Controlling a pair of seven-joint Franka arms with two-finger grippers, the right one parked.
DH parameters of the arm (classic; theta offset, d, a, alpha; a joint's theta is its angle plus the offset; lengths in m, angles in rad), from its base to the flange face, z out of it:
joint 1: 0 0.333 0 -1.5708
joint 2: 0 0 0 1.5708
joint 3: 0 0.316 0.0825 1.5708
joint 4: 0 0 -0.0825 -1.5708
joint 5: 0 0.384 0 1.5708
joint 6: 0 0 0.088 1.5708
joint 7: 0 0.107 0 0
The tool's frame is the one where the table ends.
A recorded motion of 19 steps. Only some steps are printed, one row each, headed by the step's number.
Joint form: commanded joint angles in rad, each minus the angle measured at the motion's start. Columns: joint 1, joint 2, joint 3, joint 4, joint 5, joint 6, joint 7.
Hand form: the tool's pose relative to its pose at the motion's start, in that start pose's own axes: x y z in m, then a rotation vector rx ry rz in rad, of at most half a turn. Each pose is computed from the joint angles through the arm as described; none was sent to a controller.
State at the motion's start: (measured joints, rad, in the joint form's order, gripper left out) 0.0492 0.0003 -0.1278 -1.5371 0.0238 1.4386 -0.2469
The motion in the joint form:
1: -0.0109 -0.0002 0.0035 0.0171 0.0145 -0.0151 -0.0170
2: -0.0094 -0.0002 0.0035 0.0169 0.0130 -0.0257 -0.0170
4: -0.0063 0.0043 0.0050 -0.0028 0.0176 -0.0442 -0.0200
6: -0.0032 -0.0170 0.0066 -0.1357 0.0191 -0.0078 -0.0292
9: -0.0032 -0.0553 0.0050 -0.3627 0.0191 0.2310 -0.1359
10: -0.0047 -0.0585 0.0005 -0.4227 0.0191 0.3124 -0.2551
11: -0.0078 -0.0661 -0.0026 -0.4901 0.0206 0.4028 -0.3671
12: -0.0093 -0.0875 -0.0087 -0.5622 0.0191 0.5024 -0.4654
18: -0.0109 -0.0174 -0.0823 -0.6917 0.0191 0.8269 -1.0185
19: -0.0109 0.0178 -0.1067 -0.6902 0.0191 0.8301 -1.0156
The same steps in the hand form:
1: -0.0026 0.0015 -0.0067 0.0139 0.0061 -0.0122
2: -0.0036 0.0006 -0.0056 0.0151 -0.0048 -0.0135
4: -0.0028 -0.0023 0.0072 0.0295 -0.0452 -0.0211
6: -0.0058 -0.0039 0.0542 0.0530 -0.1170 -0.0315
9: -0.0038 0.0007 0.1223 0.0480 -0.0651 -0.1288
10: -0.0029 0.0050 0.1425 0.0436 -0.0388 -0.2395
11: -0.0042 0.0088 0.1631 0.0352 -0.0073 -0.3422
12: -0.0091 0.0127 0.1780 0.0139 0.0386 -0.4311
18: -0.0051 0.0573 0.2435 -0.0973 0.1287 -0.8970
19: -0.0058 0.0707 0.2603 -0.0807 0.1024 -0.8693

